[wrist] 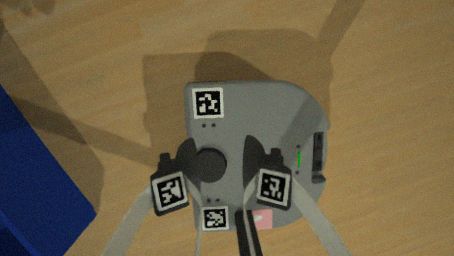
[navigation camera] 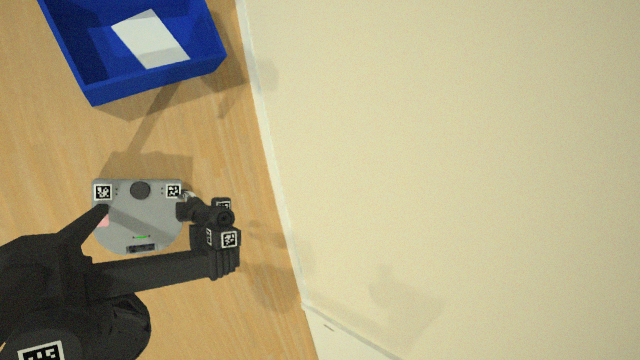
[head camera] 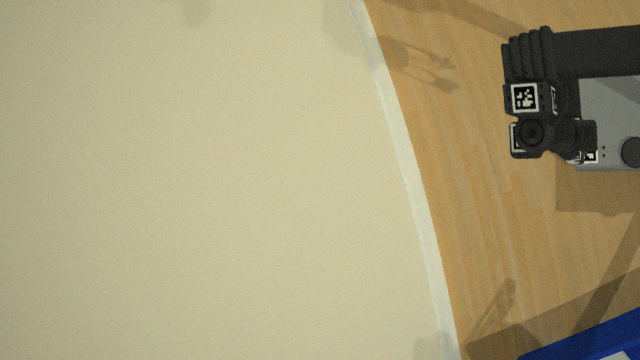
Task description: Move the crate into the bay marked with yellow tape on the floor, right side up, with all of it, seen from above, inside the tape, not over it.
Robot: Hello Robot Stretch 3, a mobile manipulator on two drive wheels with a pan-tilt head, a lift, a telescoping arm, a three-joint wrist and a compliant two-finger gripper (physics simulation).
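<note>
The crate is a blue open-topped box standing upright on the floor, with a white rectangle inside it. It is cut off at the top left of the navigation view, the lower right of the head view and the left edge of the wrist view. My gripper is open and empty, pointing down over my grey base, apart from the crate. In the head and navigation views its fingers are mostly hidden behind the wrist. The yellow tape does not show in these views.
My grey base stands on the wooden floor. A cream wall with a white baseboard runs beside the base, wrist and crate. Near the bottom of the navigation view, the baseboard meets a pale surface.
</note>
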